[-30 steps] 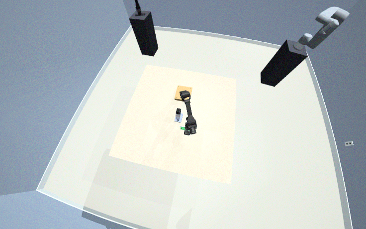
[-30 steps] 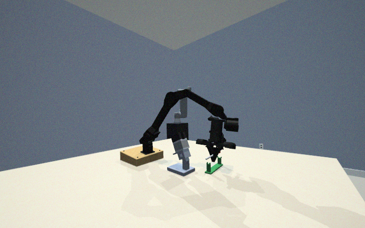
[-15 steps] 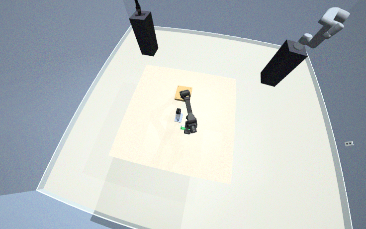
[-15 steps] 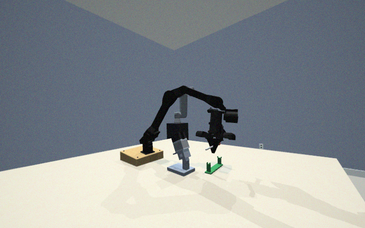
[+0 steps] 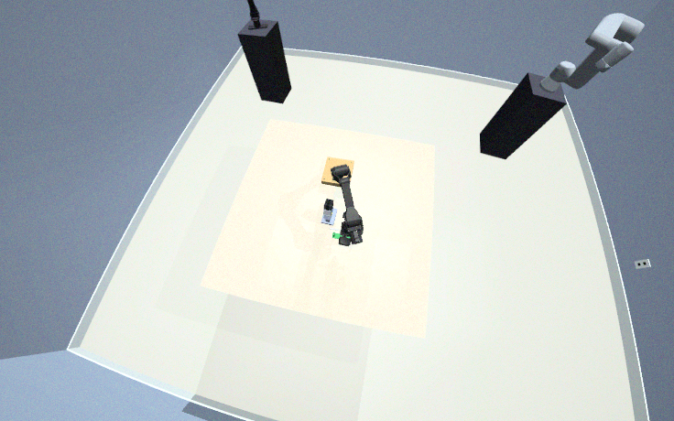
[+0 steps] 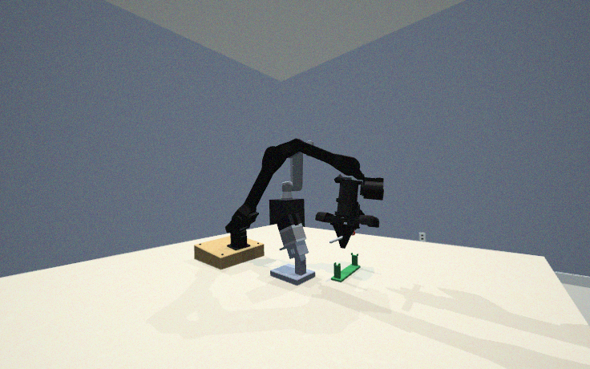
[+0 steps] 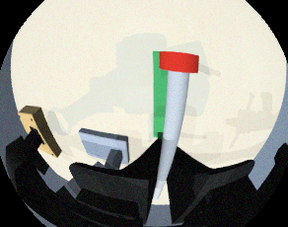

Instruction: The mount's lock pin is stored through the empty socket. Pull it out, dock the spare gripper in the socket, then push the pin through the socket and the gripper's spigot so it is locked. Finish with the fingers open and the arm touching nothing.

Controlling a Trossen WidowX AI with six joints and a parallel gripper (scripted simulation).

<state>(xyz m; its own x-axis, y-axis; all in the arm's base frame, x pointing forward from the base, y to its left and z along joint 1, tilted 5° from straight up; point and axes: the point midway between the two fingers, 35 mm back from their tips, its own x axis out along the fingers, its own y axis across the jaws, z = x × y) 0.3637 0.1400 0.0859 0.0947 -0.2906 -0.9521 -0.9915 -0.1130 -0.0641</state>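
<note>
The green cradle is 5 cm below my gripper tip and 1 cm to the left of it. From my gripper tip the other things lie so: grey mount 11 cm to the right, 9 cm behind, 3 cm below; then spare gripper 11 cm to the right, 10 cm behind, 5 cm above.
</note>
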